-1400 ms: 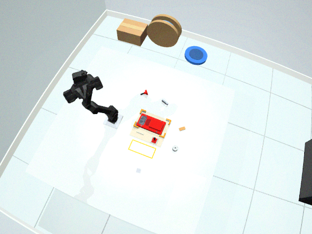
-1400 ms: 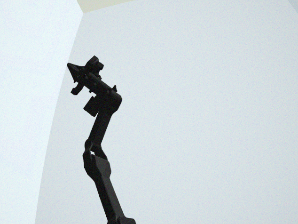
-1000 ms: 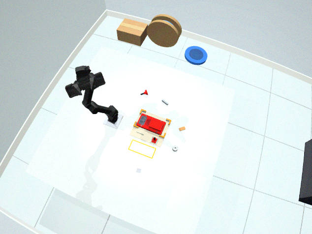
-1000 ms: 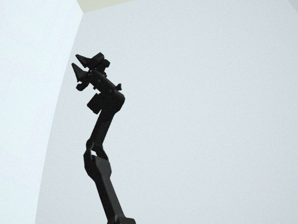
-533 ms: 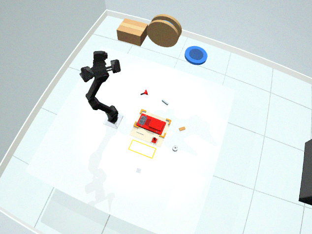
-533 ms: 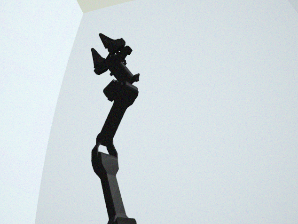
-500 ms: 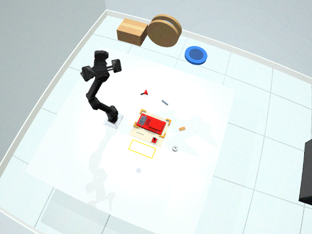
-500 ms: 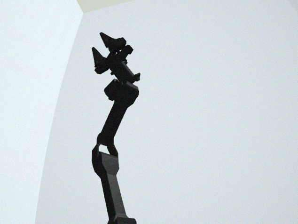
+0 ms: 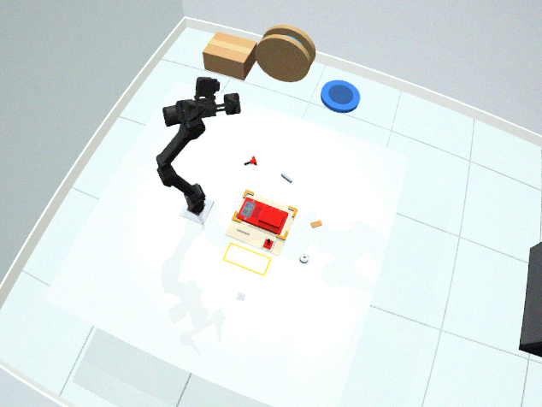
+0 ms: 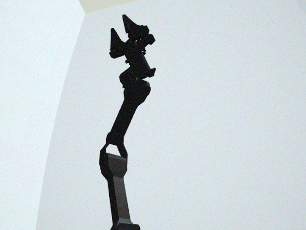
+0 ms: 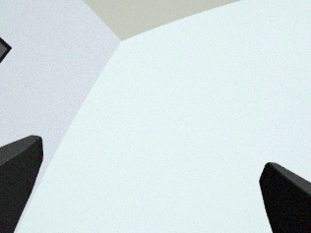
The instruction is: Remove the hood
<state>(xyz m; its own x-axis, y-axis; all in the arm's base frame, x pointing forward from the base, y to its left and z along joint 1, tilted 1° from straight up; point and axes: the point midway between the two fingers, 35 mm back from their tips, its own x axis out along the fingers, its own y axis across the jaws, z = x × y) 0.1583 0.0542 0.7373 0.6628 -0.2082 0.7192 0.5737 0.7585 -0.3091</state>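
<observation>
The red hood is 14 cm ahead of my gripper tip, 7 cm to the left of it and 73 cm below it.
</observation>
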